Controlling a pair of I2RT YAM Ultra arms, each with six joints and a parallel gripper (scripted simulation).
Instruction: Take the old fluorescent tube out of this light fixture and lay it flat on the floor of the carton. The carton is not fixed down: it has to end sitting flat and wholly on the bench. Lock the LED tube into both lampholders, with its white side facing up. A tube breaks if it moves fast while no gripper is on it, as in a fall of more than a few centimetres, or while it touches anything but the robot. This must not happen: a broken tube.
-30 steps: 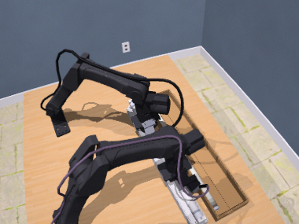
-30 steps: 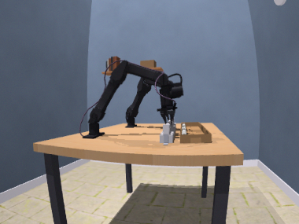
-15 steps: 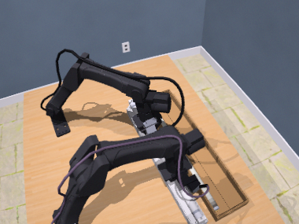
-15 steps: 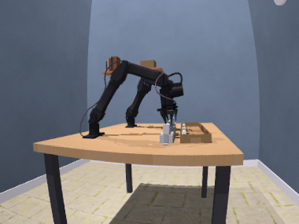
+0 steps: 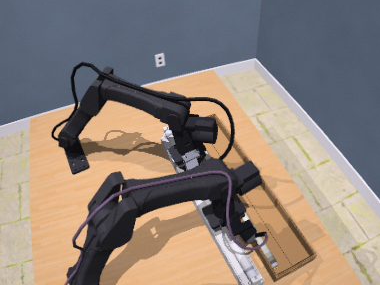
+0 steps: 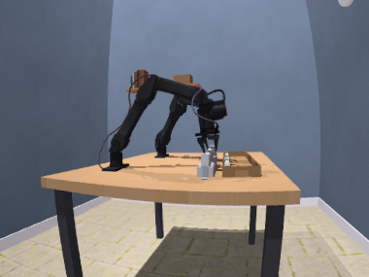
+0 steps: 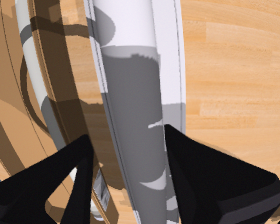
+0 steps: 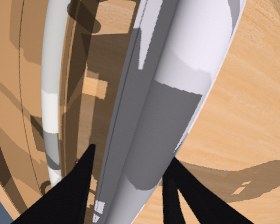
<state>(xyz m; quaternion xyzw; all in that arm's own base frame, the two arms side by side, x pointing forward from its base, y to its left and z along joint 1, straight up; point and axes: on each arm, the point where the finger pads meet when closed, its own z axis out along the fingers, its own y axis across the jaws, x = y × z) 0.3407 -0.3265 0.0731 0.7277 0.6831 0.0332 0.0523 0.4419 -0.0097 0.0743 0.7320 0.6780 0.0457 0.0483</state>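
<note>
The LED tube lies 3 cm behind my right hand, 12 cm to the left of it and 1 cm below it. The rest, counted from my right hand: light fixture (3 cm behind, 12 cm to the left, 2 cm below); then old fluorescent tube (6 cm ahead, 14 cm to the left, 5 cm below); then lampholder (2 cm ahead, 18 cm to the right, 1 cm below).
My left gripper is now 1 cm short of the LED tube, 12 cm to the left of it and 1 cm above it. Also, from my left hand: light fixture: 1 cm ahead, 12 cm to the right, 2 cm below; old fluorescent tube: 9 cm ahead, 9 cm to the right, 5 cm below; brown carton: 14 cm ahead, 9 cm to the right, 5 cm below.
</note>
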